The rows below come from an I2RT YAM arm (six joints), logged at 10 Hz.
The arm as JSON. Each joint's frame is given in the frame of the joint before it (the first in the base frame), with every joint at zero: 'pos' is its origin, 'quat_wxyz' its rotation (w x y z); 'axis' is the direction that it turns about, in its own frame. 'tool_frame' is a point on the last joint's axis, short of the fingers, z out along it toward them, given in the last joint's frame.
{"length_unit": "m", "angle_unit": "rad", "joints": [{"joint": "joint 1", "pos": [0.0, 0.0, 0.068], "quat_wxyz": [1.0, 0.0, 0.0, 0.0], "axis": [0.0, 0.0, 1.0]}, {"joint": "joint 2", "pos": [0.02, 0.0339, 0.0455], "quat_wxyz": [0.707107, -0.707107, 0.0, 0.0], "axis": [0.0, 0.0, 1.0]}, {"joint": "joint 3", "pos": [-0.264, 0.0, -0.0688], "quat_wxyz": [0.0, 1.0, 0.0, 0.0], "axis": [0.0, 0.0, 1.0]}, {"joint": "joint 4", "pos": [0.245, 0.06, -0.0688], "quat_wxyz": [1.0, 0.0, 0.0, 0.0], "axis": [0.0, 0.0, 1.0]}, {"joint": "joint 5", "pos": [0.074, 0.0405, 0.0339], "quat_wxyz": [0.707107, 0.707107, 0.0, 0.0], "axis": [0.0, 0.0, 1.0]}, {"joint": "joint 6", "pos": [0.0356, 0.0, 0.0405], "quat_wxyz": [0.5, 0.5, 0.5, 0.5], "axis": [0.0, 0.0, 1.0]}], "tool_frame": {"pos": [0.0, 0.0, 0.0], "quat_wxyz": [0.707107, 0.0, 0.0, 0.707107]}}
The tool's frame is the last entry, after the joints.
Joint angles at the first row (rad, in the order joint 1, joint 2, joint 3, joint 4, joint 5, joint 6):
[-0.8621 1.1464 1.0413 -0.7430 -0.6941 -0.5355]
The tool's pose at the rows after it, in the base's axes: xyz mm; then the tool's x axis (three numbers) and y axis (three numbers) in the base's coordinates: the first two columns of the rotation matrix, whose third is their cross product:
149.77 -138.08 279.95 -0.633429 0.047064 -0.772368 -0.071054 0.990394 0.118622
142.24 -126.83 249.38 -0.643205 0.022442 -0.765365 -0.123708 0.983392 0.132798
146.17 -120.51 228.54 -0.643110 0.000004 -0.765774 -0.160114 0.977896 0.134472
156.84 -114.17 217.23 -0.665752 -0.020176 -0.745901 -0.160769 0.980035 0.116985
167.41 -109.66 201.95 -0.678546 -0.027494 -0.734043 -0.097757 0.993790 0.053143
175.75 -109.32 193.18 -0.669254 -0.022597 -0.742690 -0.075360 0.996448 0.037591
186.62 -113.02 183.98 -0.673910 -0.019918 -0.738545 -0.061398 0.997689 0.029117
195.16 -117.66 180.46 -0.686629 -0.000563 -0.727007 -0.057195 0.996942 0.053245
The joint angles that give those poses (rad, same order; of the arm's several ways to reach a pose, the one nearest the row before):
[-0.8621 1.0828 0.9127 -0.8275 -0.7337 -0.6514]
[-0.8573 1.0448 0.7820 -0.7906 -0.7604 -0.7088]
[-0.8195 1.0456 0.6994 -0.7067 -0.7615 -0.7067]
[-0.7470 1.0594 0.6600 -0.6234 -0.6948 -0.6536]
[-0.6761 1.0652 0.5893 -0.4584 -0.5700 -0.5583]
[-0.6441 1.0948 0.5581 -0.3525 -0.5337 -0.5095]
[-0.6234 1.1615 0.5530 -0.2688 -0.5036 -0.4866]
[-0.6182 1.2215 0.5786 -0.2553 -0.5049 -0.4726]

